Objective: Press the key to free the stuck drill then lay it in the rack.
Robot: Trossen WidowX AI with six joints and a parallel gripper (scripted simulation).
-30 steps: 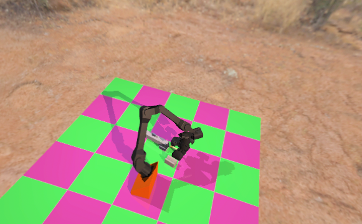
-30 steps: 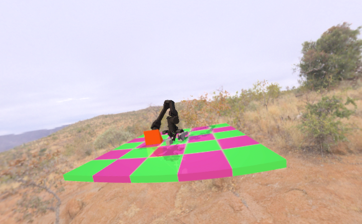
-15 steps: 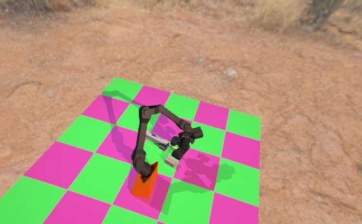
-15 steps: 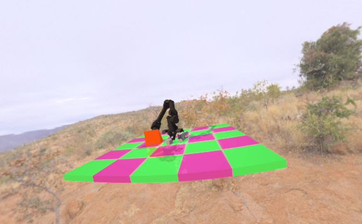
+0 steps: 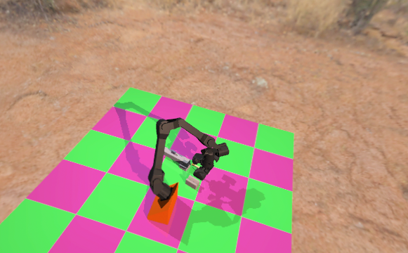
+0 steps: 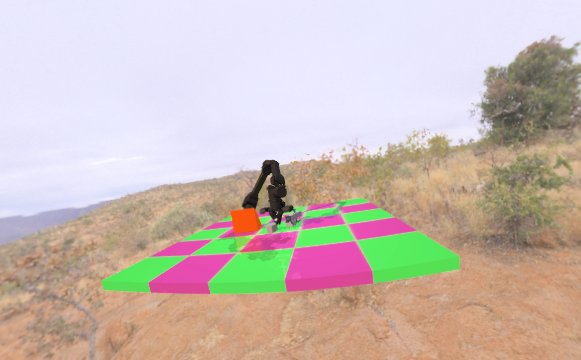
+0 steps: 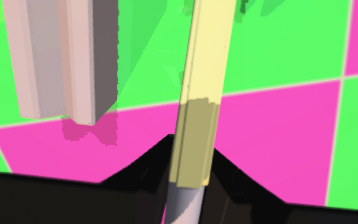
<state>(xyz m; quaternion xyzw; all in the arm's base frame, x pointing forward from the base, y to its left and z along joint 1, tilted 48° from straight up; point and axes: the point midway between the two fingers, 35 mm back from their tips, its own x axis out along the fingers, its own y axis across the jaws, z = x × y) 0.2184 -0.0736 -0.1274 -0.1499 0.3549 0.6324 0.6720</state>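
My gripper tip is 10 mm short of the pale cylindrical drill, 40 mm to the right of it and 30 mm below it. From my gripper tip the other things lie so: dark key: 70 mm ahead, 220 mm to the left, 10 mm above; then grey housing block: 60 mm ahead, 190 mm to the left, 10 mm below; then grey rack: 50 mm behind, 50 mm to the left, 30 mm below.
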